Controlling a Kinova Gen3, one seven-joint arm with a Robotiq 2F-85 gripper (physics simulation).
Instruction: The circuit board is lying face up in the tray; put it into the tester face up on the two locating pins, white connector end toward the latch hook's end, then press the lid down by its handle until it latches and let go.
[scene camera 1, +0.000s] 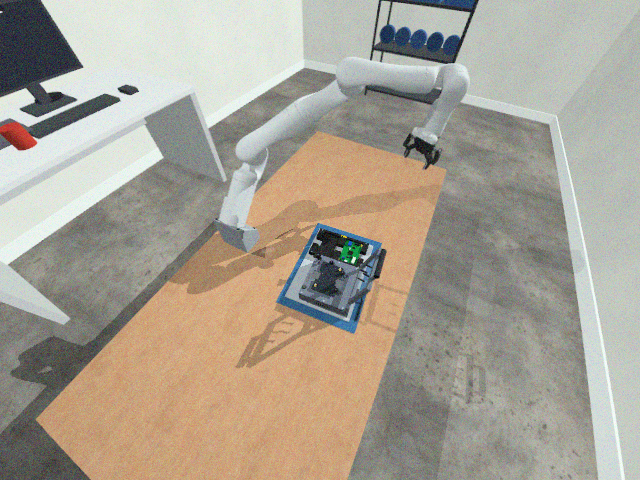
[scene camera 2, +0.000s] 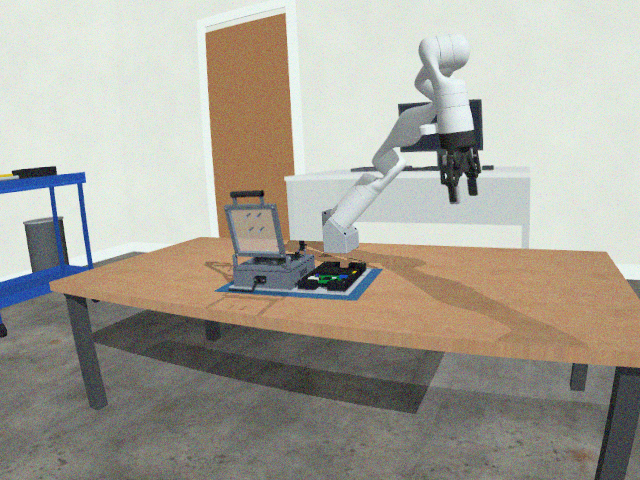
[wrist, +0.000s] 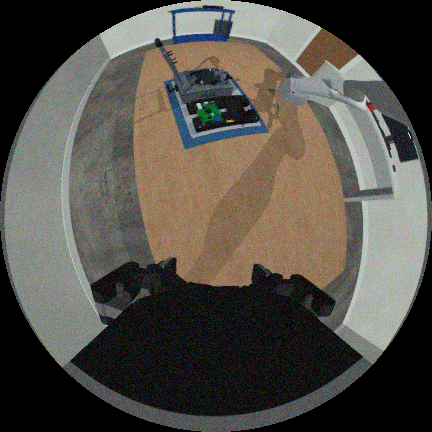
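Pixels of known places: gripper, between the fingertips: (scene camera 1: 414, 162) (scene camera 2: 464, 199) (wrist: 214, 269); arm's base, origin of its link: (scene camera 1: 232, 223) (scene camera 2: 339, 219) (wrist: 301, 84).
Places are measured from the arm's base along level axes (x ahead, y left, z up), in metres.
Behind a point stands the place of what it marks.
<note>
The green circuit board (scene camera 1: 351, 252) @[y 0.098, x 0.473, z -0.089 m] (scene camera 2: 329, 279) @[y 0.105, x 0.475, z -0.092 m] (wrist: 208, 113) @[y 0.109, x 0.472, z -0.091 m] lies face up in the black tray (scene camera 1: 327, 246) @[y 0.094, x 0.370, z -0.093 m] (scene camera 2: 353, 268) @[y 0.140, x 0.351, z -0.092 m] (wrist: 243, 111) @[y 0.122, x 0.348, z -0.093 m], its white connector on the side toward the tester. The grey tester (scene camera 1: 321, 297) @[y -0.143, x 0.430, z -0.052 m] (scene camera 2: 277, 272) @[y -0.020, x 0.535, z -0.060 m] (wrist: 209, 90) @[y 0.017, x 0.439, z -0.061 m] stands beside the tray. Its lid (scene camera 2: 279, 231) @[y 0.003, x 0.553, z 0.055 m] is raised, with the black handle (scene camera 1: 380, 263) @[y -0.078, x 0.574, z 0.164 m] (scene camera 2: 247, 193) @[y -0.066, x 0.582, z 0.158 m] (wrist: 158, 43) @[y -0.026, x 0.575, z 0.161 m] at its free end. The latch hook (scene camera 2: 302, 246) @[y -0.008, x 0.372, z -0.023 m] stands upright on the side opposite the lid's hinge. My gripper (scene camera 1: 422, 157) @[y 0.467, x 0.610, z 0.136 m] (scene camera 2: 462, 198) @[y 0.467, x 0.610, z 0.136 m] (wrist: 214, 269) @[y 0.467, x 0.610, z 0.136 m] is open and empty, pointing down high above the table, well away from the tray.
The tester and tray stand on a blue mat (scene camera 1: 355, 327) @[y -0.181, x 0.571, z -0.109 m] (scene camera 2: 368, 283) @[y 0.205, x 0.440, z -0.109 m] (wrist: 187, 142) @[y 0.189, x 0.566, z -0.110 m] on the wooden table (scene camera 1: 232, 392) @[y -0.497, x 0.279, z -0.112 m] (scene camera 2: 439, 315) @[y 0.416, x 0.658, z -0.112 m] (wrist: 175, 200) @[y 0.348, x 0.654, z -0.112 m]. The arm's base (scene camera 1: 239, 235) @[y -0.046, x 0.061, z 0.007 m] (scene camera 2: 341, 238) @[y 0.025, x 0.076, z -0.057 m] (wrist: 294, 90) @[y 0.029, x 0.051, z -0.034 m] stands near them. A white desk (scene camera 2: 408, 201) and a blue cart (scene camera 2: 82, 222) stand beyond the table.
</note>
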